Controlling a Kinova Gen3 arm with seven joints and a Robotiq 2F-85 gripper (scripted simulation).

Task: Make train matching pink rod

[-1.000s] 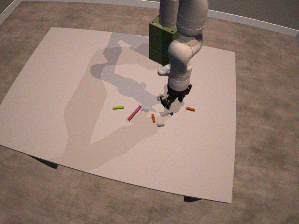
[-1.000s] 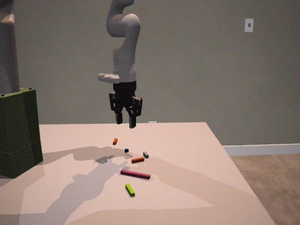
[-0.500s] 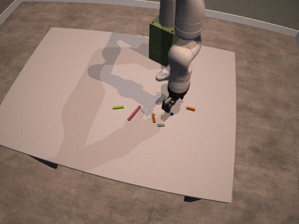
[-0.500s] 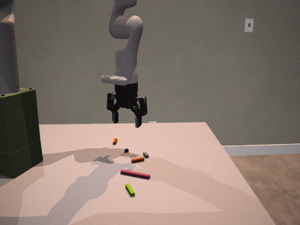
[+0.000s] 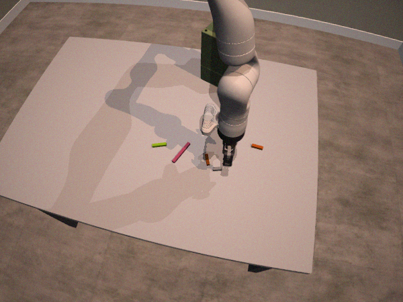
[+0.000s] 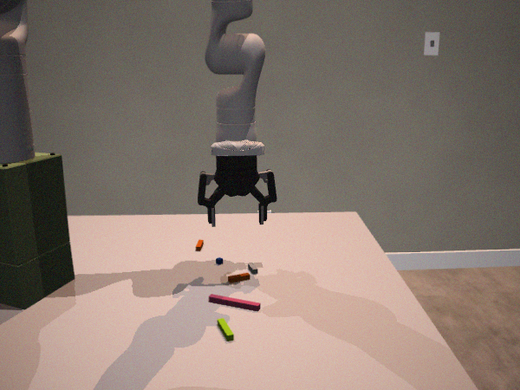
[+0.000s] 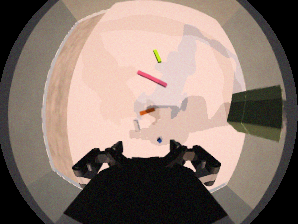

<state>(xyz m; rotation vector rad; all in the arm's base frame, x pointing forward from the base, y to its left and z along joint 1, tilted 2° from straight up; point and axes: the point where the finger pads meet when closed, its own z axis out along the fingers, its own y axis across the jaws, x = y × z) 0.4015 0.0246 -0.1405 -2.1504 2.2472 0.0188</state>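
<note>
Now: the grey rod 2 cm ahead of my hand, 3 cm to the right of it and 9 cm below it. Also, from my hand: pink rod 3 cm behind, 15 cm to the right, 9 cm below; lime rod 5 cm behind, 23 cm to the right, 9 cm below; blue rod 4 cm behind, 2 cm to the left, 9 cm below.
</note>
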